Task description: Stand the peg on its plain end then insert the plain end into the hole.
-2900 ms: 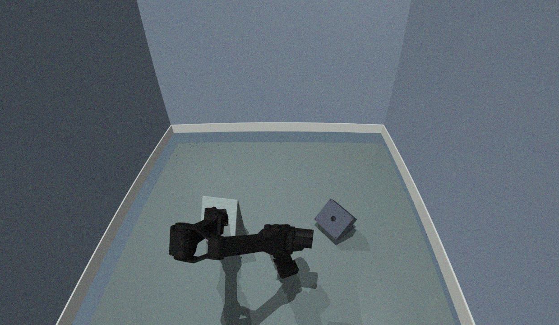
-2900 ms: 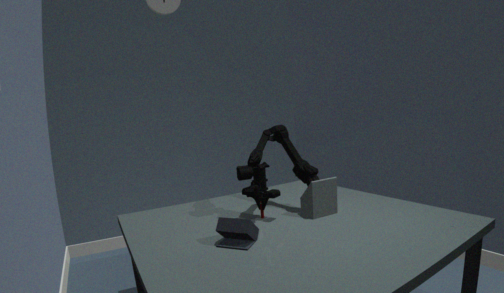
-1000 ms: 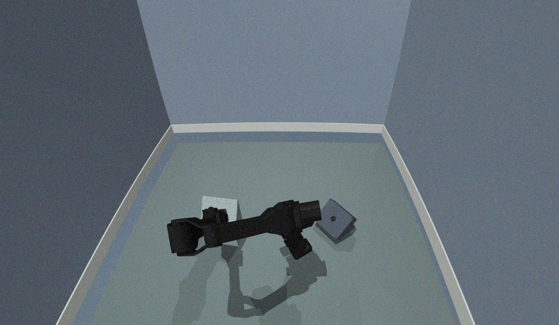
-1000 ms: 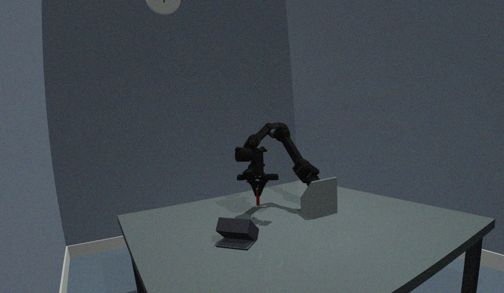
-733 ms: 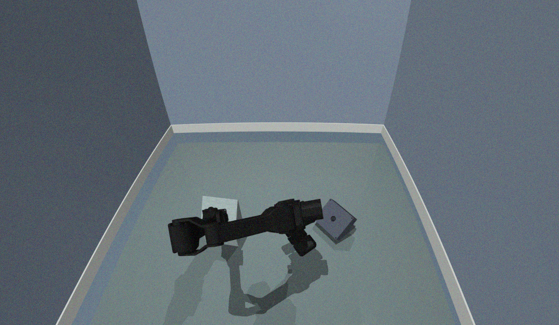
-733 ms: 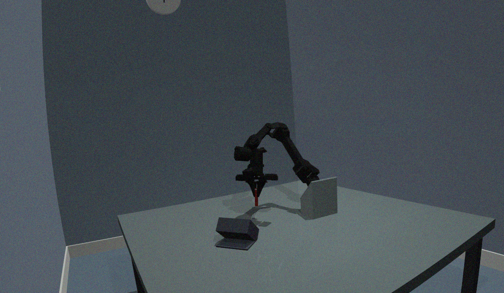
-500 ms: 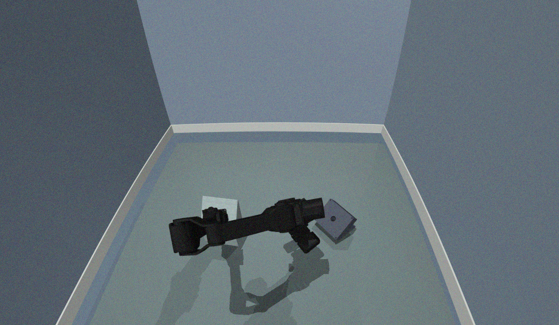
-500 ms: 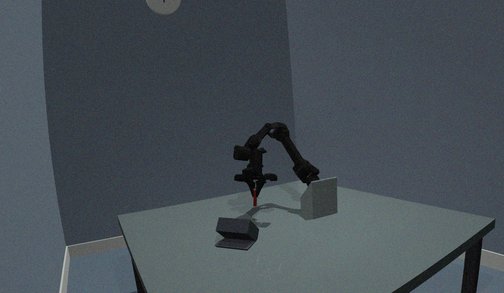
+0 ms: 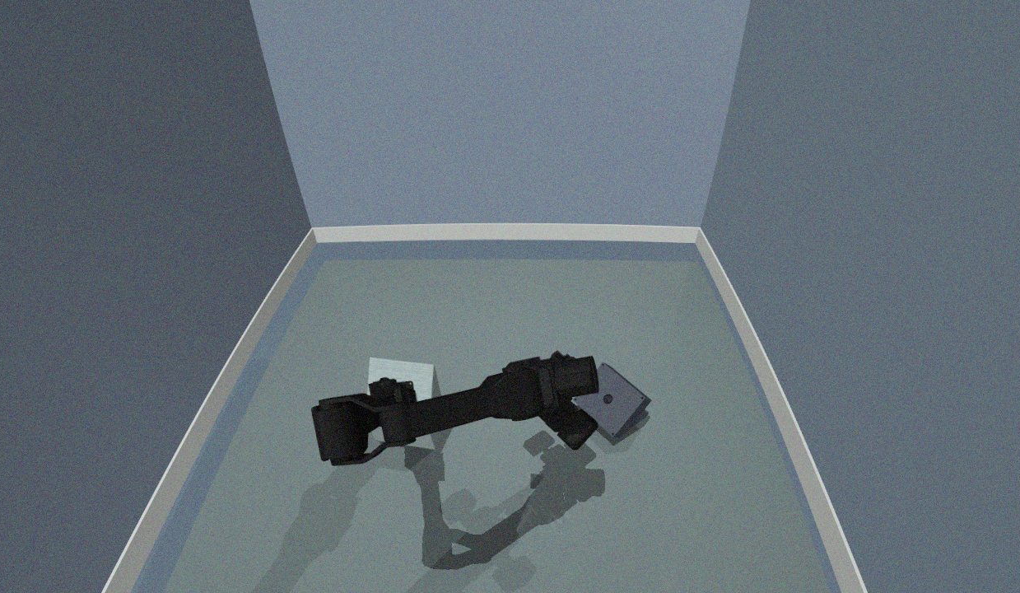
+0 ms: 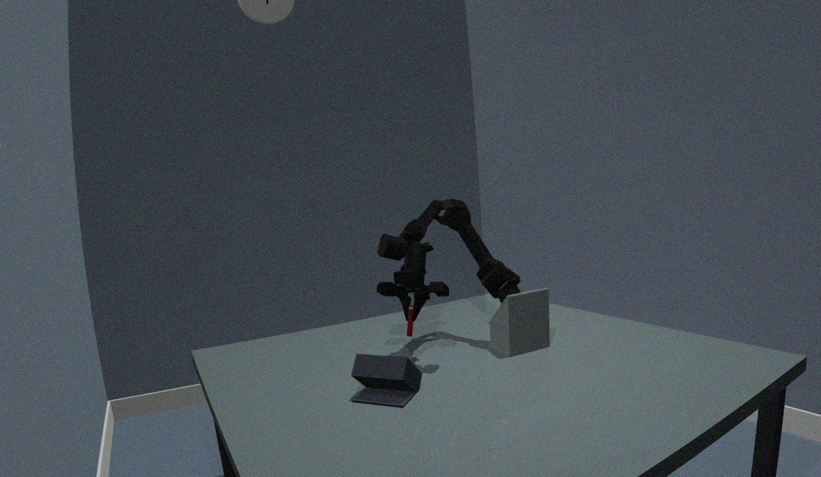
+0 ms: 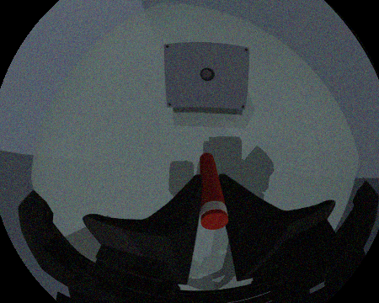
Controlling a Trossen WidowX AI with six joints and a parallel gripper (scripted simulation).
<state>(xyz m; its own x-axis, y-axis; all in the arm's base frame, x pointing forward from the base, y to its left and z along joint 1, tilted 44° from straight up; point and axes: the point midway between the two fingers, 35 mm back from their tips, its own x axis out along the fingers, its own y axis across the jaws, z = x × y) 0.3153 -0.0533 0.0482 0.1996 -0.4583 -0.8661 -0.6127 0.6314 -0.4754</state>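
Right now my gripper tip is 13 cm short of the panel, 9 cm to the right of it and 9 cm above it. Round my gripper tip: peg: 1 cm behind, 1 cm to the right, 1 cm above.
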